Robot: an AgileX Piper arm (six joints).
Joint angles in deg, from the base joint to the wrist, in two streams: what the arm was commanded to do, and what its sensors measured. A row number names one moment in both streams.
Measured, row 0:
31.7 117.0 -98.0 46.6 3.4 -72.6
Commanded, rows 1 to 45:
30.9 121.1 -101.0 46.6 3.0 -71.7
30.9 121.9 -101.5 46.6 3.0 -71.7
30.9 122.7 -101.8 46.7 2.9 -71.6
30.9 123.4 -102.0 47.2 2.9 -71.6
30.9 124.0 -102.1 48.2 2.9 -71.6
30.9 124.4 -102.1 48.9 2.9 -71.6
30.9 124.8 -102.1 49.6 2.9 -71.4
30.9 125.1 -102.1 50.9 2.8 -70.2
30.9 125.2 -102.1 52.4 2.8 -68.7
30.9 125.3 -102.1 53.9 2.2 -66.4
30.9 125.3 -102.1 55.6 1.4 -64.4
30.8 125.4 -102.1 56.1 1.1 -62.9
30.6 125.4 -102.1 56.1 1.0 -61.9
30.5 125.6 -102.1 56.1 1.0 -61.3
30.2 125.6 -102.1 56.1 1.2 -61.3
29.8 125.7 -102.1 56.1 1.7 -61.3
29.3 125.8 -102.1 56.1 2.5 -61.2
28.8 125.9 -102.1 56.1 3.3 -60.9
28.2 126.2 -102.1 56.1 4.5 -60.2
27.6 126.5 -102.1 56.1 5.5 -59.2
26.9 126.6 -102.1 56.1 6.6 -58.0
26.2 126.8 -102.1 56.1 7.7 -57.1
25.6 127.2 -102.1 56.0 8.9 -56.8
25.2 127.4 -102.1 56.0 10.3 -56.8
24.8 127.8 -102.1 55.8 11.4 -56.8
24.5 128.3 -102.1 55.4 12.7 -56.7
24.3 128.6 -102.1 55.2 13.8 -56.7
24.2 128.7 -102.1 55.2 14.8 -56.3
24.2 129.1 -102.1 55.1 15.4 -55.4
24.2 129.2 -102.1 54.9 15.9 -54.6
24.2 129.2 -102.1 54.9 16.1 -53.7
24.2 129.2 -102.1 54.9 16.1 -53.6
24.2 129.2 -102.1 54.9 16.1 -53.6
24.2 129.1 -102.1 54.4 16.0 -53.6
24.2 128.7 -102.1 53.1 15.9 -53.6
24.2 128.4 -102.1 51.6 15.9 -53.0
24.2 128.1 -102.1 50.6 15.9 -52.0
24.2 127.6 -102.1 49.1 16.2 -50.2
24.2 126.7 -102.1 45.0 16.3 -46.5
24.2 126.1 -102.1 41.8 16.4 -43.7
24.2 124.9 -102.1 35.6 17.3 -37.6
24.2 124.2 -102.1 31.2 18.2 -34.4
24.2 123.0 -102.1 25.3 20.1 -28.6
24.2 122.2 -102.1 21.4 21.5 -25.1
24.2 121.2 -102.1 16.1 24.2 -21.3
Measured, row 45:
24.2 124.4 -101.9 30.8 18.5 -33.4
